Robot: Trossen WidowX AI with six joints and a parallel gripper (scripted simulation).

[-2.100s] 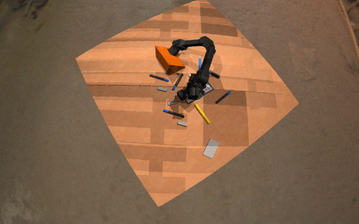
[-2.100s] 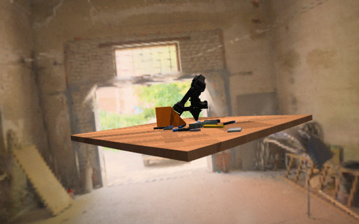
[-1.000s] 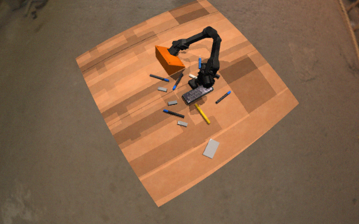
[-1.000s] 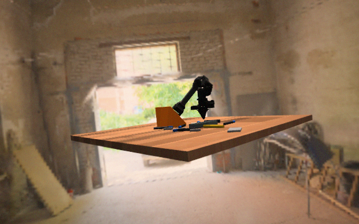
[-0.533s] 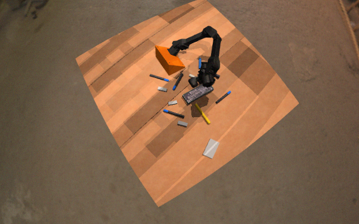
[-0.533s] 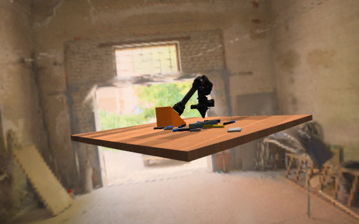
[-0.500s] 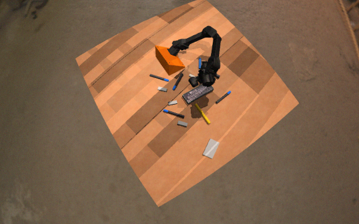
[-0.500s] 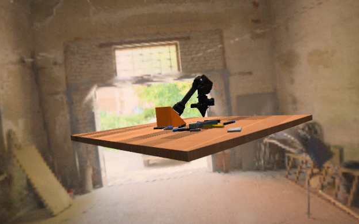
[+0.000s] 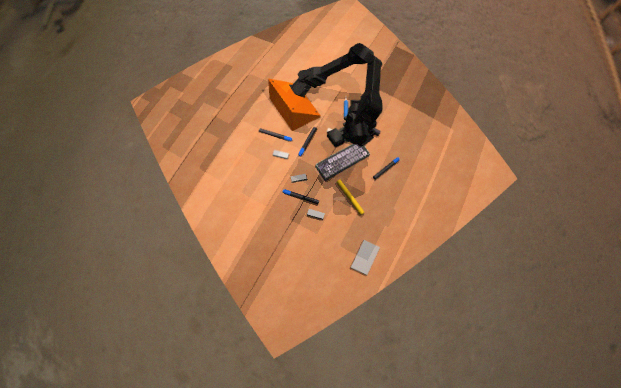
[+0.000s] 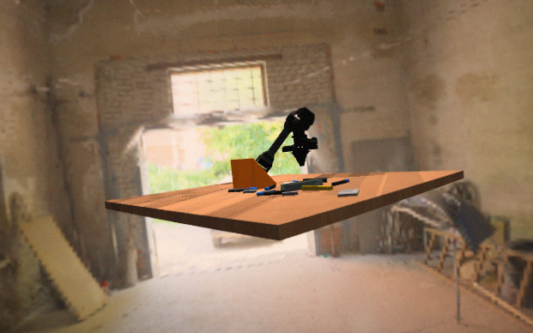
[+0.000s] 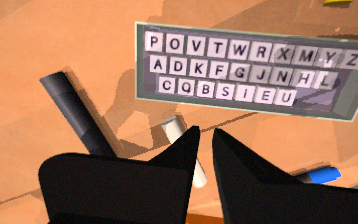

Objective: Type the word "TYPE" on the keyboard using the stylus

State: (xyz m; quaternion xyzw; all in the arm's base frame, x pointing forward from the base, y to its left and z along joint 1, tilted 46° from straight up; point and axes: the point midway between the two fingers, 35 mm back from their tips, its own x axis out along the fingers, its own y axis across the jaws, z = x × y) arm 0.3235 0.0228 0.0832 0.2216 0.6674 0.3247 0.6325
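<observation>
The blue stylus is 20 cm behind my gripper tip, 10 cm to the left of it and 9 cm below it. Round my gripper tip: dark cylinder (13 cm to the left, 8 cm below, 6 cm behind); yellow stick (18 cm ahead, 9 cm below, 8 cm to the right); white cylinder (9 cm below, 7 cm behind).
</observation>
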